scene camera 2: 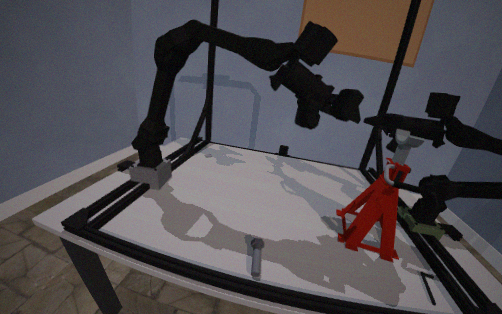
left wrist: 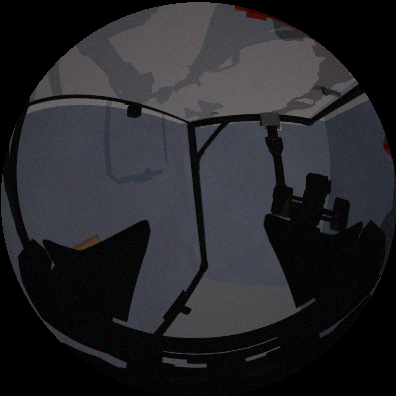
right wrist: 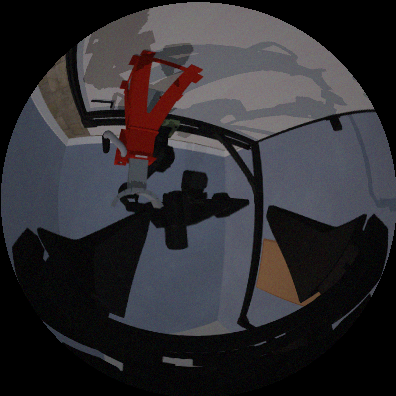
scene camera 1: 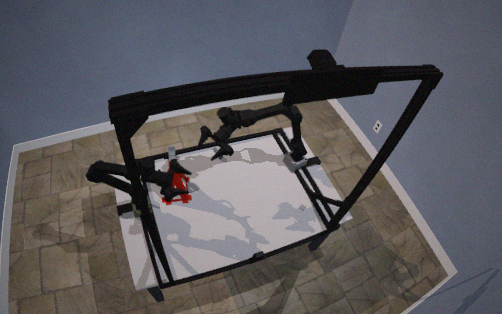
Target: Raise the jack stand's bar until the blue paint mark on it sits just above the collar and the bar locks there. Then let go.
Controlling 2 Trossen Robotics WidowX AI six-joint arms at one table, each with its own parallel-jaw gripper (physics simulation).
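Frame: origin at the left arm's base, x up, y back, z right, level; centimetres.
Seen in the pictures: left gripper, between the fingertips: (scene camera 2: 364,120) (left wrist: 208,223) (right wrist: 240,202) (scene camera 1: 190,183); right gripper, between the fingertips: (left wrist: 314,200) (right wrist: 209,213) (scene camera 1: 204,154); left arm's base, origin of its link: (scene camera 2: 421,218) (right wrist: 160,129); right arm's base, origin of its link: (scene camera 2: 150,163) (left wrist: 271,126) (scene camera 1: 296,156).
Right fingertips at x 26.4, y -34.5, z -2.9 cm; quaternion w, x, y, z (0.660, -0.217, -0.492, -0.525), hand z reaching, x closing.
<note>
Pixels of each thing's top centre, then the offset from my right fingertips to it. "pt": a spot on its surface instead.
- crank handle, a spot on its surface: (right wrist: 114,141) pt dx -9.0, dy +10.2, dz -8.4 cm
- grey bolt, centre of its top: (scene camera 2: 257,252) (left wrist: 333,96) dx -27.9, dy -14.8, dz -22.7 cm
- black hex key, centre of its top: (scene camera 2: 433,288) dx -30.1, dy +26.2, dz -20.0 cm
The red jack stand (scene camera 1: 179,181) (scene camera 2: 389,230) (right wrist: 139,141) is on the table. Its grey bar with curved saddle (scene camera 1: 172,151) (scene camera 2: 407,141) (right wrist: 138,172) sticks up from the top. I cannot make out the blue paint mark. The crank handle (scene camera 2: 406,187) (right wrist: 114,141) is at the stand's top. My left gripper (scene camera 1: 190,182) (left wrist: 208,223) is open and empty, close beside the bar at about saddle height; I cannot tell whether it touches the stand. My right gripper (scene camera 1: 207,151) is open and empty, raised above the table, apart from the stand.
A grey bolt (scene camera 2: 256,260) lies near the table edge in scene camera 2. A black hex key (scene camera 2: 428,287) lies near the right corner there. A black overhead frame (scene camera 1: 210,86) spans the table. The left arm's green base (scene camera 2: 426,229) is close behind the stand.
</note>
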